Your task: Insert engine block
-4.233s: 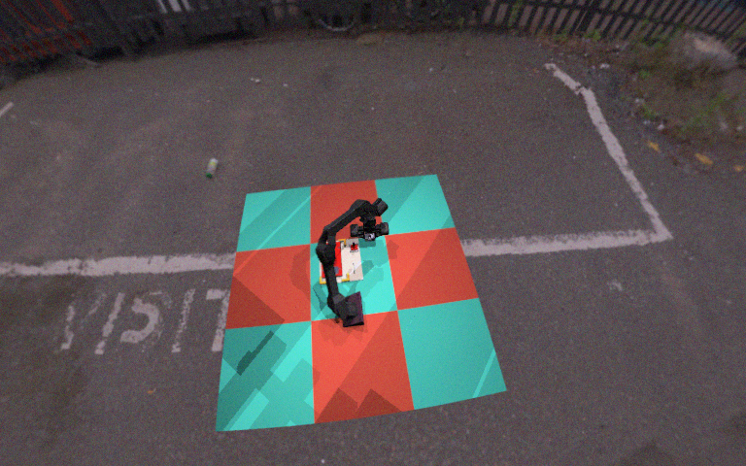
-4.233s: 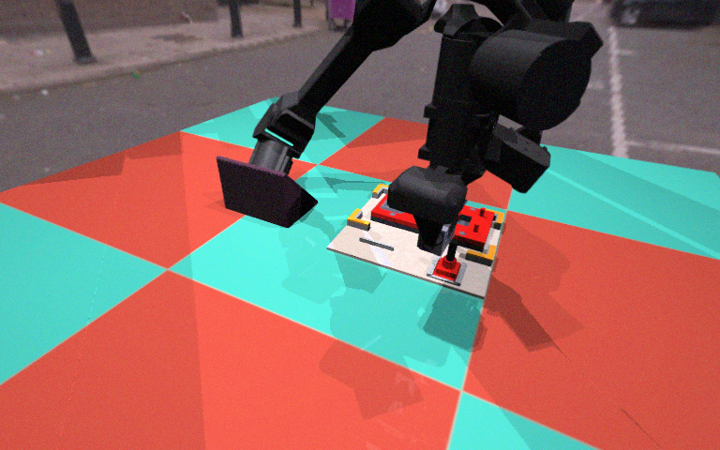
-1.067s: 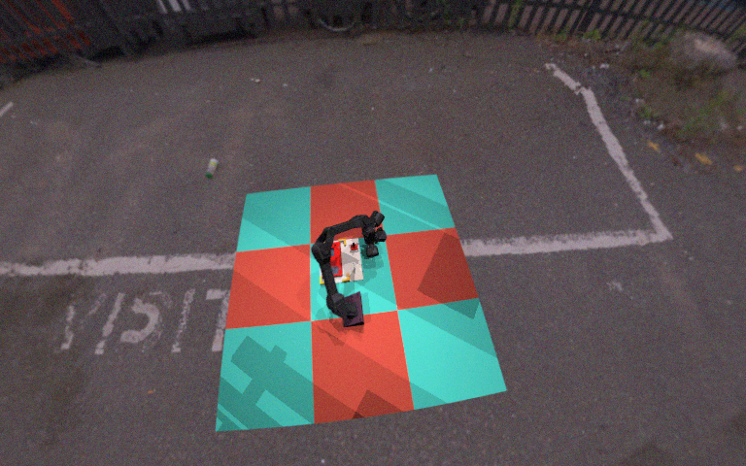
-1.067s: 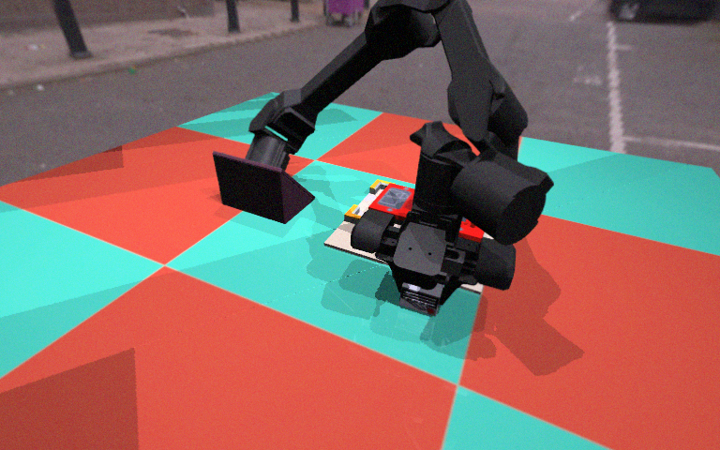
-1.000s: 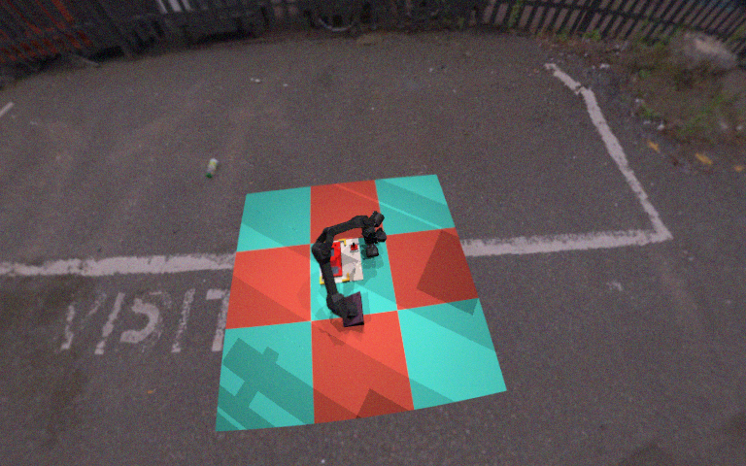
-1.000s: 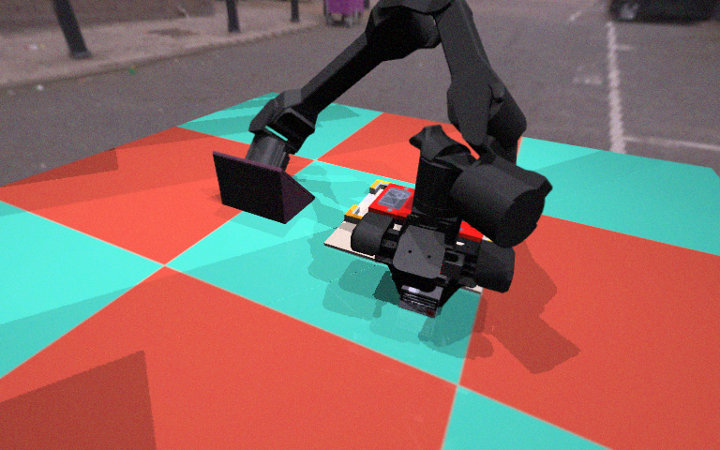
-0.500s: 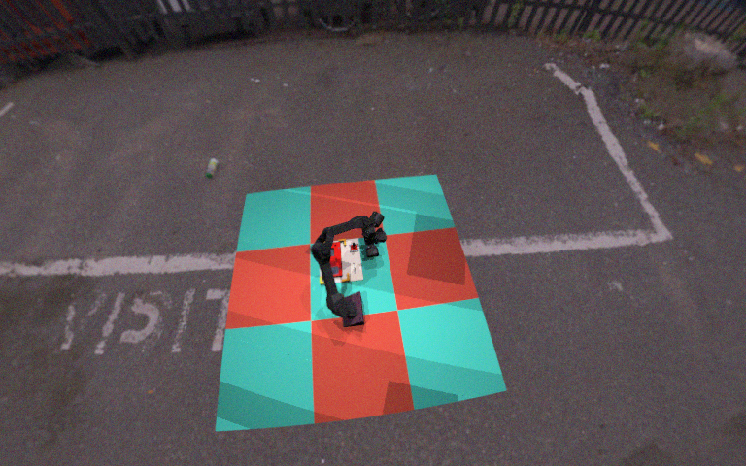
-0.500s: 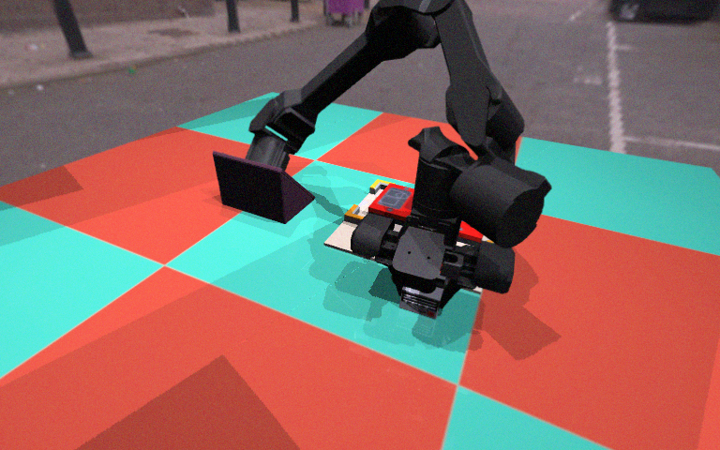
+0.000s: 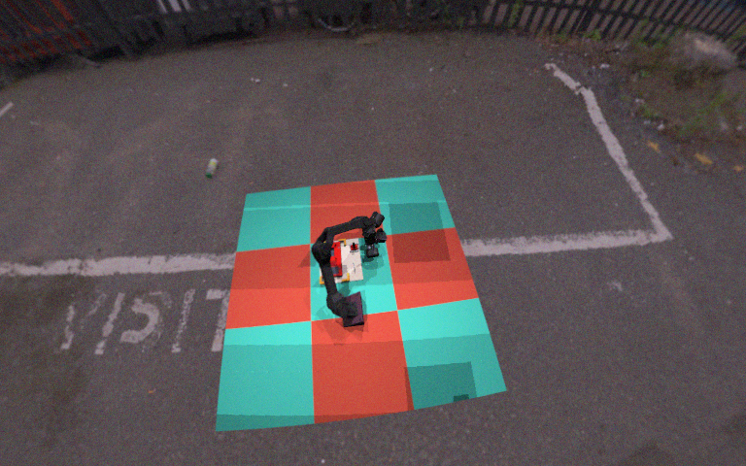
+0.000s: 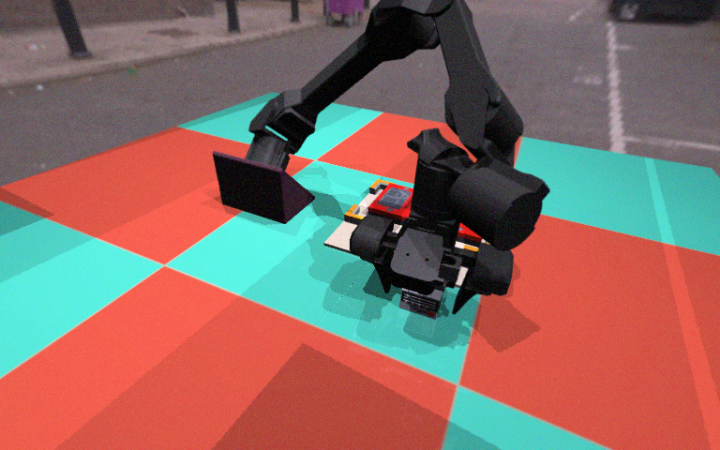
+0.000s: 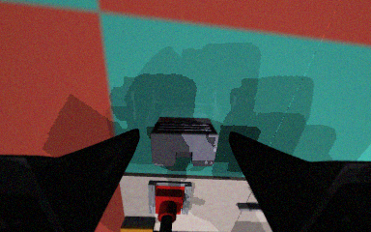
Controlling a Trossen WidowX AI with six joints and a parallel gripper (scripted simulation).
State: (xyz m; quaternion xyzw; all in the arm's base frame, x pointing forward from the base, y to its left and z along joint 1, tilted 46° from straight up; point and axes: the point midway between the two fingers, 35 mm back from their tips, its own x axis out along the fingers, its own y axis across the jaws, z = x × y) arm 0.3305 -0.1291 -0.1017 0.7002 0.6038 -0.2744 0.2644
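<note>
Now: gripper tip 1 cm below the grey engine block.
</note>
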